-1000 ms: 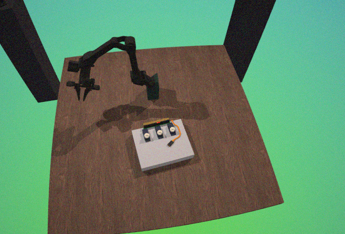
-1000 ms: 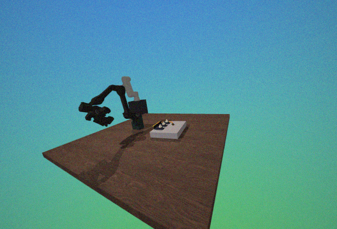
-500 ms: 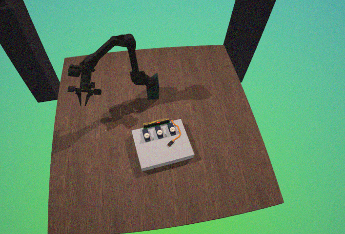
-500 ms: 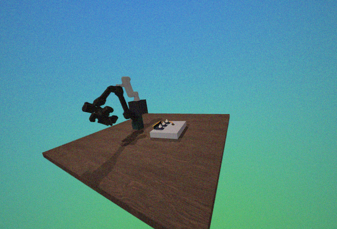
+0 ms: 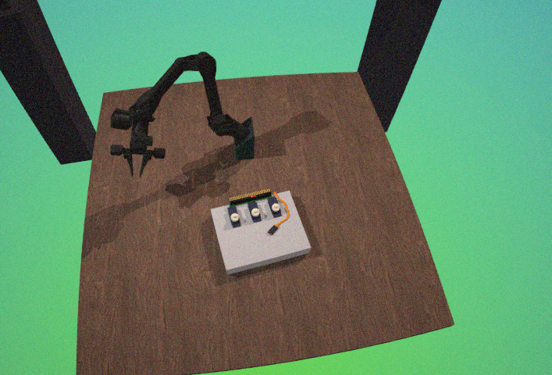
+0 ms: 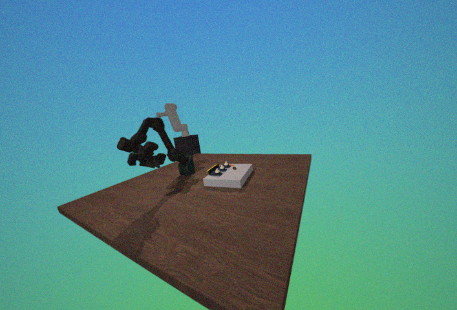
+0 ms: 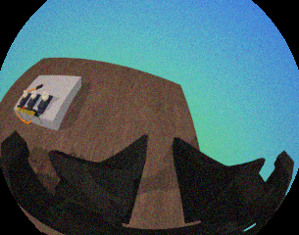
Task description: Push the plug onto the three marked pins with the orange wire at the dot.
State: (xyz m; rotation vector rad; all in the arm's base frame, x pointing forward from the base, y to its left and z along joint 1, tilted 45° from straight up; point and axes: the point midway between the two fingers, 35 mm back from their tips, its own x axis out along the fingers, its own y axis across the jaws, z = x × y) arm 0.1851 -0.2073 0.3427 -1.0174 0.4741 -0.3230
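The red band lies 60 mm ahead of my gripper tip, 390 mm to the left of it and 130 mm below it. Round my gripper tip: grey printed holder: 220 mm ahead, 400 mm to the left, 180 mm below.
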